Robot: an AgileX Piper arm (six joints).
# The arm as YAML. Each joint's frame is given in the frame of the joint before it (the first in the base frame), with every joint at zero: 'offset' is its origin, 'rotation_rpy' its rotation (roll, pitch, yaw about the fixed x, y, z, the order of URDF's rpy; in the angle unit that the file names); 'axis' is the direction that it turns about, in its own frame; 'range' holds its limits. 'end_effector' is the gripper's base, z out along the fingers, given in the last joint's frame.
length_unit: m
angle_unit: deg
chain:
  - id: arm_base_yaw
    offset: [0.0, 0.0, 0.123]
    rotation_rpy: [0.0, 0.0, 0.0]
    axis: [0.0, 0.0, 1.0]
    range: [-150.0, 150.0]
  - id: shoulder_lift
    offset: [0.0, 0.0, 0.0]
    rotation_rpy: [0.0, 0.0, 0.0]
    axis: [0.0, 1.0, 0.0]
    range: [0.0, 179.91]
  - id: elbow
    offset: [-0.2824, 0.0, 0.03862]
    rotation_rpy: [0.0, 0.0, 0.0]
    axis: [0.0, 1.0, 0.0]
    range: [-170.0, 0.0]
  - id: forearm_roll
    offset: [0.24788, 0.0, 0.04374]
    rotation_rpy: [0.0, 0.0, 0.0]
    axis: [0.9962, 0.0, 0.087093]
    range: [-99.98, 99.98]
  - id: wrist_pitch
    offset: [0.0, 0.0, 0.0]
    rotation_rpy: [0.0, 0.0, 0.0]
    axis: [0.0, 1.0, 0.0]
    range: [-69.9, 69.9]
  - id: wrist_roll
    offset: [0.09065, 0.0, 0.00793]
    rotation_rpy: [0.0, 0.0, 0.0]
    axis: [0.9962, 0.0, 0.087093]
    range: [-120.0, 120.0]
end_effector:
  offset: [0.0, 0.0, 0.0]
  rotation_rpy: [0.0, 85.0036, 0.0]
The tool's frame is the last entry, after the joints.
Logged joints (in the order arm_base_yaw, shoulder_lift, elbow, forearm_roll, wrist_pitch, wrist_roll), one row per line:
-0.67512 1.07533 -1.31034 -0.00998 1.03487 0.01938
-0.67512 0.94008 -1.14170 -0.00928 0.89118 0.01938
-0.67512 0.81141 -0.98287 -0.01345 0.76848 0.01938
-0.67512 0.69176 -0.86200 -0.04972 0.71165 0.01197
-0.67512 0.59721 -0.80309 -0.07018 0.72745 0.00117
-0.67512 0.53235 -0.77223 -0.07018 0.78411 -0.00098
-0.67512 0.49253 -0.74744 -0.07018 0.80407 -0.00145
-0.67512 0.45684 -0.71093 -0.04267 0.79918 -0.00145
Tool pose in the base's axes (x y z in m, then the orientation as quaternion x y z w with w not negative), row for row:
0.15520 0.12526 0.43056 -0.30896 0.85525 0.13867 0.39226
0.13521 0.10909 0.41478 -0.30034 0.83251 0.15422 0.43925
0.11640 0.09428 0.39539 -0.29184 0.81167 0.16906 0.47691
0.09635 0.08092 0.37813 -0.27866 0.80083 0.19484 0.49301
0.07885 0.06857 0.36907 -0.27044 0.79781 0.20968 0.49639
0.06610 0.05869 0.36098 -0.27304 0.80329 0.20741 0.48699
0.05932 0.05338 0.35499 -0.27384 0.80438 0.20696 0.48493
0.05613 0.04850 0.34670 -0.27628 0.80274 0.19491 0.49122
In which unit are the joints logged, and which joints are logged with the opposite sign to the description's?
The joints are logged in radians. Opposite sign: arm_base_yaw, forearm_roll, wrist_roll.
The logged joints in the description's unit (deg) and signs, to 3 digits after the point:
38.682 61.612 -75.077 0.572 59.294 -1.110
38.682 53.863 -65.415 0.532 51.061 -1.110
38.682 46.490 -56.314 0.771 44.031 -1.110
38.682 39.635 -49.389 2.849 40.775 -0.686
38.682 34.218 -46.014 4.021 41.680 -0.067
38.682 30.501 -44.246 4.021 44.926 0.056
38.682 28.220 -42.825 4.021 46.070 0.083
38.682 26.175 -40.733 2.445 45.790 0.083

